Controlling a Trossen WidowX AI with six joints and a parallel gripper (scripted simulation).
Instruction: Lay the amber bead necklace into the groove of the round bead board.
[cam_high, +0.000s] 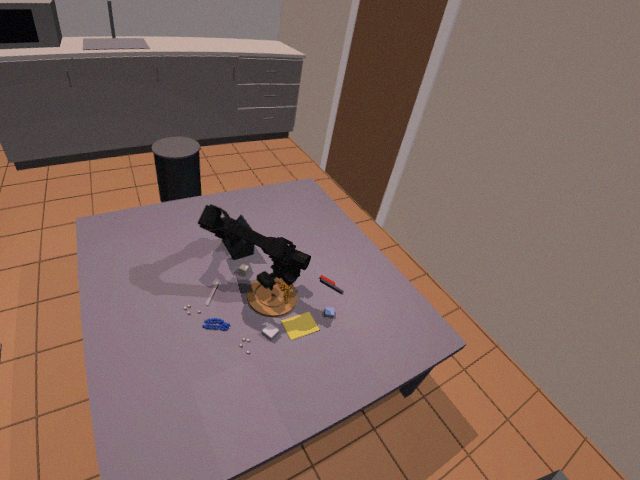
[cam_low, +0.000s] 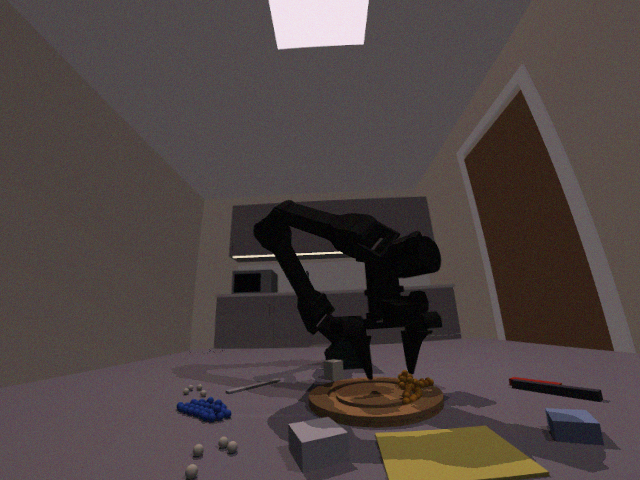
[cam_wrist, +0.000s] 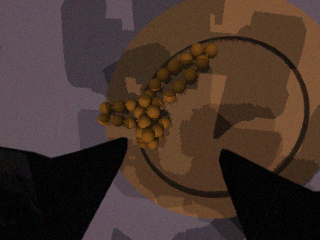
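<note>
Now: the round wooden bead board 20 mm ahead of my gripper tip, 40 mm to the right of it and 20 mm below it. Also, from my gripper tip: grey block: 170 mm ahead, 130 mm to the right, 20 mm below; red-and-black tool: 70 mm ahead, 210 mm to the left, 20 mm below; yellow pad: 190 mm ahead, 10 mm to the right, 30 mm below.
</note>
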